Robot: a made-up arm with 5 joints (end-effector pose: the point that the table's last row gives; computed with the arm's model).
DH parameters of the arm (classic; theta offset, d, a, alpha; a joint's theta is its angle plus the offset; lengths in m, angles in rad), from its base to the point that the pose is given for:
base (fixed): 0 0 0.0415 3.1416
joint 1: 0 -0.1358 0.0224 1.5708
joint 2: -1.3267 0 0.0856 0
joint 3: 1.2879 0 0.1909 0
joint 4: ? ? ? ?
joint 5: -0.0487 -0.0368 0 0
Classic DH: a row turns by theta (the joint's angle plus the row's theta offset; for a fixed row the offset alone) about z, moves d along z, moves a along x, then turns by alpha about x.
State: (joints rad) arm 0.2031 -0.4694 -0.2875 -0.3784 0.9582
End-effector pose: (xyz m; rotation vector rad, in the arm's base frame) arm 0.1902 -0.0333 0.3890 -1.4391 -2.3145 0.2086
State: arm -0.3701 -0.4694 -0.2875 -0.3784 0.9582
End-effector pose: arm 0.1845 0.0527 0.3890 -0.7378 -2.6691 0.3658
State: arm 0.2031 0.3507 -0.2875 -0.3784 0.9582
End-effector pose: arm 0.3311 -0.0623 0.2134 -1.0111 -1.6261 0.4807
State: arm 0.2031 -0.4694 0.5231 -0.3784 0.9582
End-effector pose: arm 0.2653 -0.0487 0.2281 -1.0161 -1.6342 0.4783
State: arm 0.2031 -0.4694 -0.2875 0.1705 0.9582
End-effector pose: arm 0.2050 -0.0363 0.3760 -1.1541 -1.8560 0.4054
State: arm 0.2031 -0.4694 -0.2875 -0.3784 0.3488
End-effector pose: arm 0.1902 -0.0333 0.3890 -0.6738 -2.6213 0.0290
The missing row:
joint 4: -1.532 -0.0026 0 1.5708
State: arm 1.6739 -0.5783 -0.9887 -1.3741 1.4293
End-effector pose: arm 0.0439 0.0484 0.4148 1.7745 0.0773 -0.2121
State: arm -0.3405 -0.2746 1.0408 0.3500 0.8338
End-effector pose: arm 0.2107 0.0572 0.0614 -0.1056 -0.4674 1.1053
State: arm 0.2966 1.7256 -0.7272 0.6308 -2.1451
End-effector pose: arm 0.2403 -0.0635 -0.0905 -0.0624 0.0447 -2.4895
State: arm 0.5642 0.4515 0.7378 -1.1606 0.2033
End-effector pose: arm 0.2023 -0.1048 0.0262 -0.5455 -1.4519 -0.3246
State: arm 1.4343 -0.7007 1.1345 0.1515 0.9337
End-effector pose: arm 0.0650 -0.1901 0.1188 -0.9140 -0.3985 -0.5037
